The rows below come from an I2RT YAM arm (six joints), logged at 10 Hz.
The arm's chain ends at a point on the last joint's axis. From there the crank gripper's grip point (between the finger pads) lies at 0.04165 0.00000 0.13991 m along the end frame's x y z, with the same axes.
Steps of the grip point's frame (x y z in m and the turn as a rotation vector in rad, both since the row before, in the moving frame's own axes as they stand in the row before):
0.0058, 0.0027, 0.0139, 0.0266, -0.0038, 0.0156
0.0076, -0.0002, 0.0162, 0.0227, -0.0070, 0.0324
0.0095, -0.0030, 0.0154, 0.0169, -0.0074, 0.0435
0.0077, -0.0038, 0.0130, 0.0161, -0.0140, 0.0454
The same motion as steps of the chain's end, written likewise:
0.0063, 0.0058, 0.0138, 0.0266, -0.0038, 0.0156
0.0086, 0.0016, 0.0159, 0.0227, -0.0070, 0.0324
0.0105, -0.0024, 0.0151, 0.0169, -0.0074, 0.0435
0.0097, -0.0034, 0.0124, 0.0161, -0.0140, 0.0454

